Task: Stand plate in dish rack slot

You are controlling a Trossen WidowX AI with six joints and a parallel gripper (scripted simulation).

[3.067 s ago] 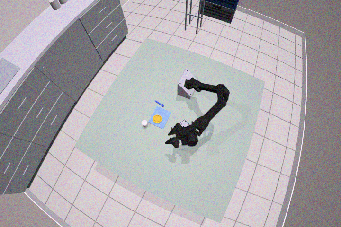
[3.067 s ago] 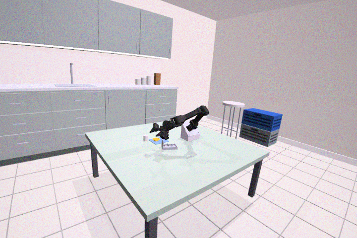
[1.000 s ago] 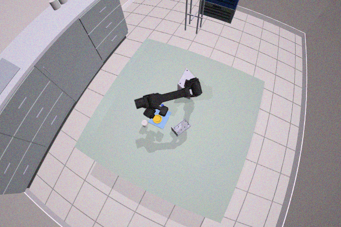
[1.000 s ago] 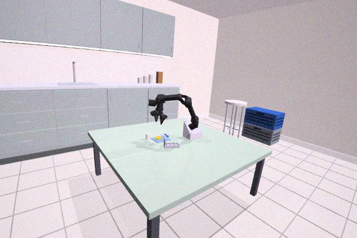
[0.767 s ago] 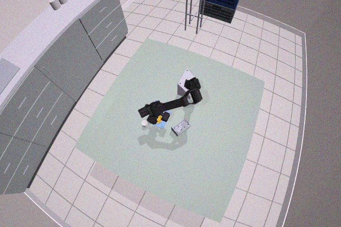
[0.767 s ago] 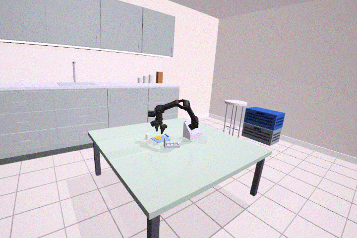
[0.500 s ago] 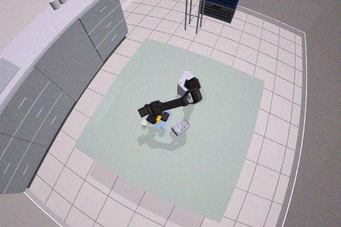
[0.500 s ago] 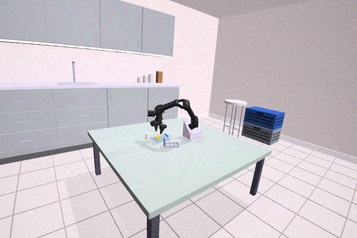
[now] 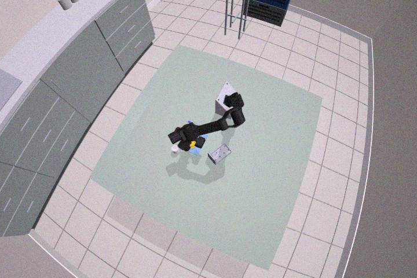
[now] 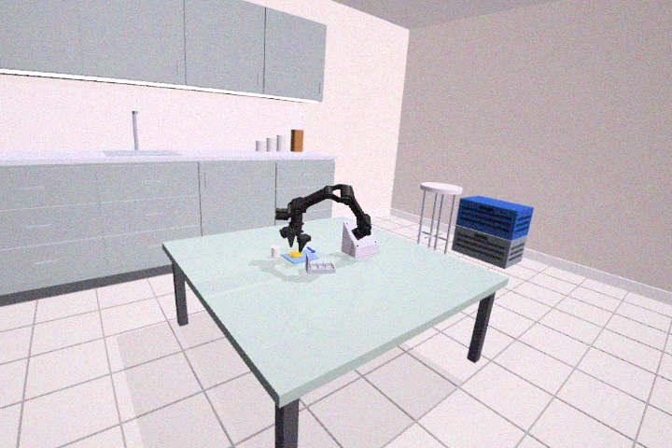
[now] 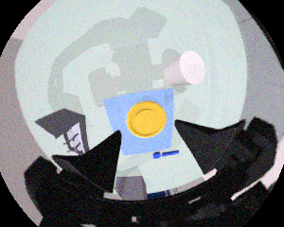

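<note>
Now: the yellow plate 3 cm below my gripper tip. Also, from my gripper tip: blue spoon: 13 cm behind, 4 cm below, 2 cm to the right; then blue mat: 4 cm below, 3 cm behind, 1 cm to the left; then white cup: 8 cm to the right, 6 cm ahead, 2 cm below.
</note>
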